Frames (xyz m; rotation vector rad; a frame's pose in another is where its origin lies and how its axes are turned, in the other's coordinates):
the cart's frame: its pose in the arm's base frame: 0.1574 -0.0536 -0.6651 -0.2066 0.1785 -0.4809
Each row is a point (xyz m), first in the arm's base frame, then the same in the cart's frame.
Working: the arm's base frame: its pose in the cart's frame: -0.2432 -0.1810 0.6149 0.2066 -0.1785 0.4809

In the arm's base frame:
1: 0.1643 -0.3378 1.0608
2: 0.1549 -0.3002 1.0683
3: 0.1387 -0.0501 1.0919
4: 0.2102 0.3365 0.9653
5: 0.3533 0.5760 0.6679
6: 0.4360 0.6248 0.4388
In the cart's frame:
1: -0.0681 -0.6541 1.6208
2: -0.0951 -0.6274 1.6318
3: -0.2308 -0.4235 1.6896
4: -0.3366 -0.0270 1.6429
5: -0.2896 0.3142 1.4245
6: -0.2129 0.4473 1.2293

